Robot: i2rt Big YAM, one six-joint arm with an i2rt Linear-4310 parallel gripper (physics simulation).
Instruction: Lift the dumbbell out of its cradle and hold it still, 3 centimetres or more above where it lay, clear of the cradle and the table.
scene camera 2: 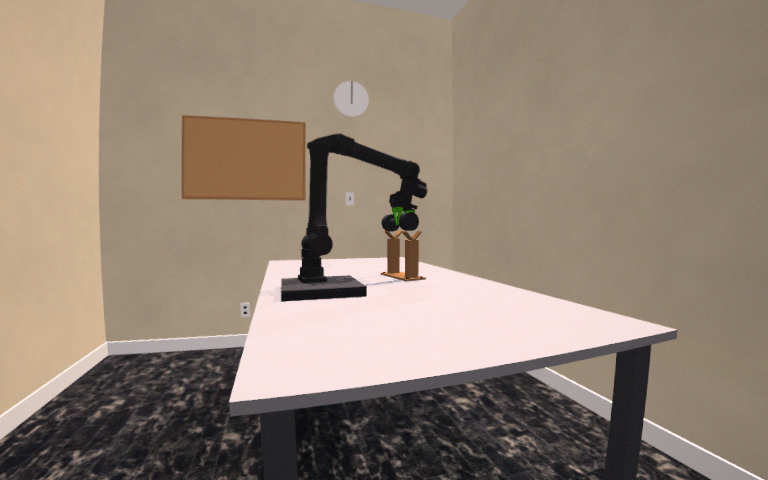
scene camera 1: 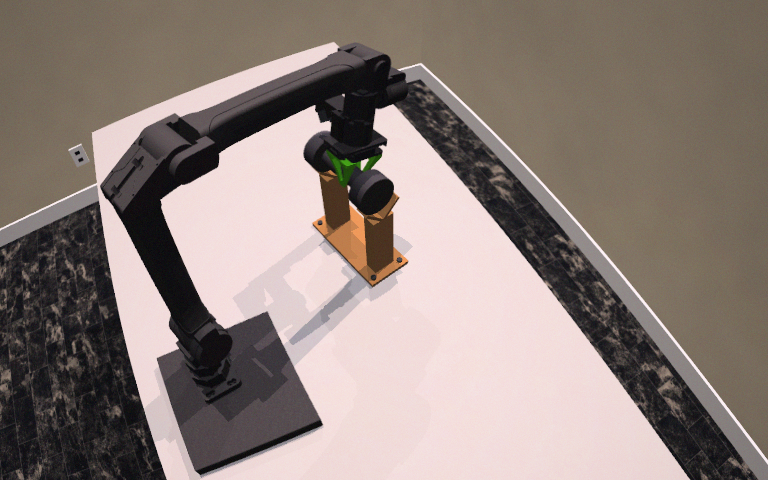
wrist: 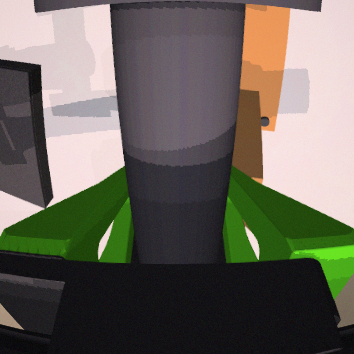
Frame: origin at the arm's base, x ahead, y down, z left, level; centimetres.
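Seen in the pictures: gripper, fingertip midpoint: [scene camera 2: 400, 226] [scene camera 1: 350, 182] [wrist: 177, 173]; arm's base, link origin: [scene camera 2: 312, 280] [scene camera 1: 212, 371].
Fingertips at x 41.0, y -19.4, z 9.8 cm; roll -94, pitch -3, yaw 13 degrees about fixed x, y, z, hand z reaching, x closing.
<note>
Offsets run from my fingertips to a thing's top centre. Level surfaces: height alone.
The dumbbell {dy -6.0, dx +0.3, dz +1.7 cm} [scene camera 1: 372, 192] [scene camera 2: 408, 220] [wrist: 177, 100] is dark grey, with a round weight at each end, and hangs roughly level. My gripper [scene camera 1: 352, 172] [scene camera 2: 398, 221] [wrist: 177, 173] is shut on its handle, one green finger on each side. The orange-brown cradle {dy +2.1, dx +1.9, dz +2.1 cm} [scene camera 1: 379, 240] [scene camera 2: 411, 259] [wrist: 267, 50] has two posts with V-shaped tops. In the scene camera 2 view the weights are just above the V tops, with a small gap; the exact height cannot be told. In the wrist view part of the cradle shows to the right of the handle.
The arm stands on a dark base plate [scene camera 1: 283, 407] [scene camera 2: 322, 292] [wrist: 15, 150] at one side of the white table {dy +22.5 cm} [scene camera 1: 509, 367] [scene camera 2: 453, 339]. The cradle's bolted foot rests on the table below the dumbbell. Walls stand beyond the table.
</note>
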